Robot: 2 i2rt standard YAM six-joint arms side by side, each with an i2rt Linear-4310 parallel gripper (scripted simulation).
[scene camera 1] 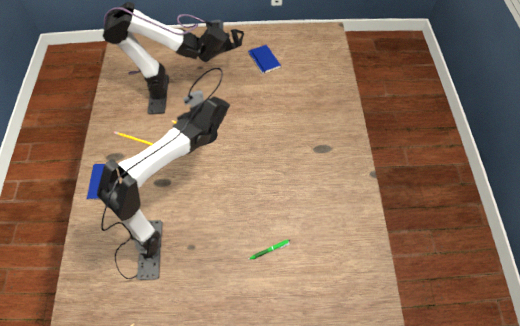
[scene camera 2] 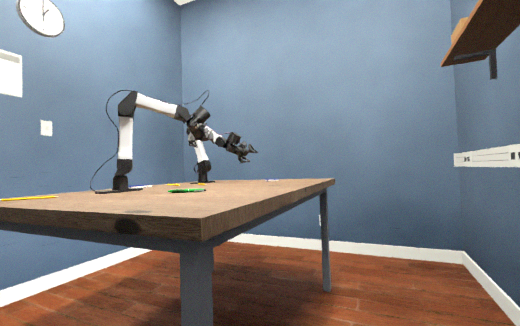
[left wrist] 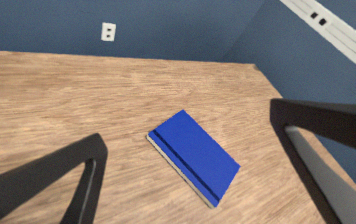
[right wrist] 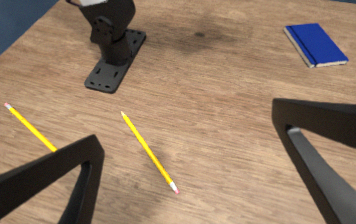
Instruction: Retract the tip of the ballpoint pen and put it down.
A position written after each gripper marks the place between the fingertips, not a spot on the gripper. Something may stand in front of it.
In view: the left gripper (left wrist: pixel 182 126), the right gripper (right wrist: pixel 181 127) and a blue notebook (left wrist: pixel 208 169).
